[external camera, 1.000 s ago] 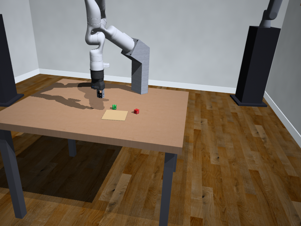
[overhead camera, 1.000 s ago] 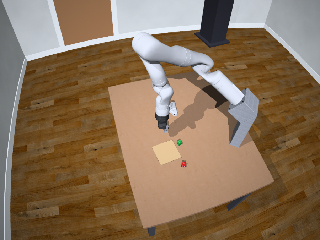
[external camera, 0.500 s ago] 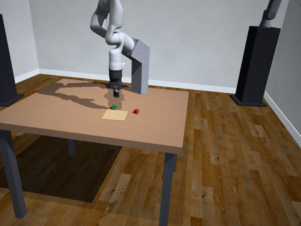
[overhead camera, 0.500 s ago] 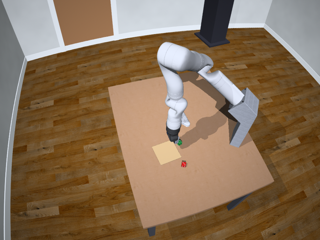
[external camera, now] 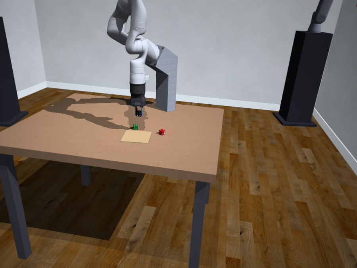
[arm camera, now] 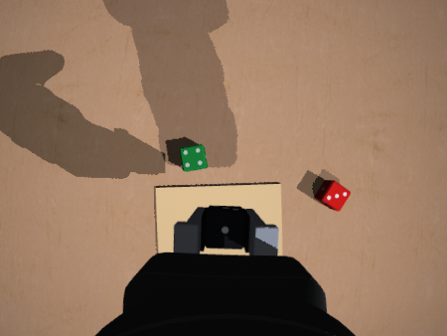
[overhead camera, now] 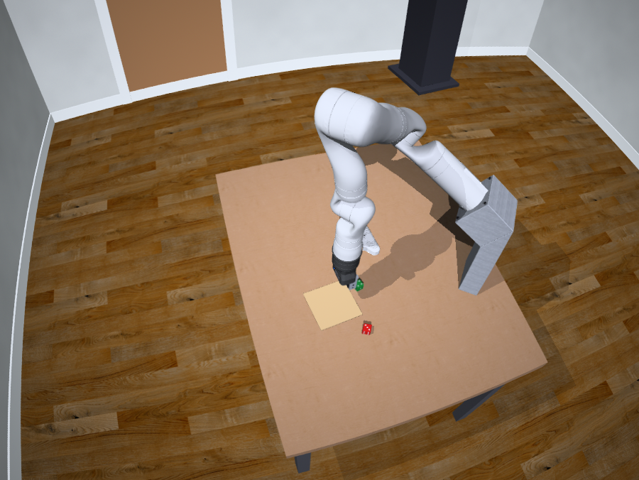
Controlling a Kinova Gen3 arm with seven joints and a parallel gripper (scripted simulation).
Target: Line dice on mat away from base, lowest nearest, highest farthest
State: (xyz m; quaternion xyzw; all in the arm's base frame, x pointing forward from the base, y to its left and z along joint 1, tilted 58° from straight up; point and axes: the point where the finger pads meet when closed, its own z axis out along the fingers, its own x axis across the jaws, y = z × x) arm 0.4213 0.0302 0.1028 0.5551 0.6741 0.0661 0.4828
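My gripper is now 50 mm short of the tan mat, 10 mm to the left of it and 120 mm above it. Also, from my hand: green die: 50 mm behind, 30 mm to the right, 110 mm below; then red die: 120 mm to the left, 110 mm below; then black die: 10 mm below.
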